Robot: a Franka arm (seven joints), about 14 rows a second.
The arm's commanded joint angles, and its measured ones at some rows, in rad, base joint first. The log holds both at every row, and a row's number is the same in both.
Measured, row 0: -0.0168 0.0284 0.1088 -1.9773 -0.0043 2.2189 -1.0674
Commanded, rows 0 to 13: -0.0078 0.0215 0.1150 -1.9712 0.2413 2.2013 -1.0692; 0.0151 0.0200 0.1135 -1.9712 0.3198 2.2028 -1.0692; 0.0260 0.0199 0.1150 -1.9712 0.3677 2.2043 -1.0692; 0.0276 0.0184 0.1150 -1.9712 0.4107 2.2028 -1.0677; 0.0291 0.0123 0.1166 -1.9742 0.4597 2.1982 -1.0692; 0.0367 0.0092 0.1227 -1.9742 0.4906 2.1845 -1.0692; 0.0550 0.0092 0.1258 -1.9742 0.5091 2.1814 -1.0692; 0.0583 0.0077 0.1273 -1.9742 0.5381 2.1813 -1.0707; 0.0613 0.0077 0.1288 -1.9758 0.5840 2.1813 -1.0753; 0.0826 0.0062 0.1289 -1.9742 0.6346 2.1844 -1.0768; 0.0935 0.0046 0.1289 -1.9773 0.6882 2.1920 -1.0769; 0.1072 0.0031 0.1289 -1.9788 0.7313 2.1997 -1.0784; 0.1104 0.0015 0.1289 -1.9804 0.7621 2.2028 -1.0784; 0.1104 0.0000 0.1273 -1.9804 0.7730 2.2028 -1.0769
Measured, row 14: 0.1148 0.0197 0.1268 -1.9709 0.7238 2.2021 -1.0679
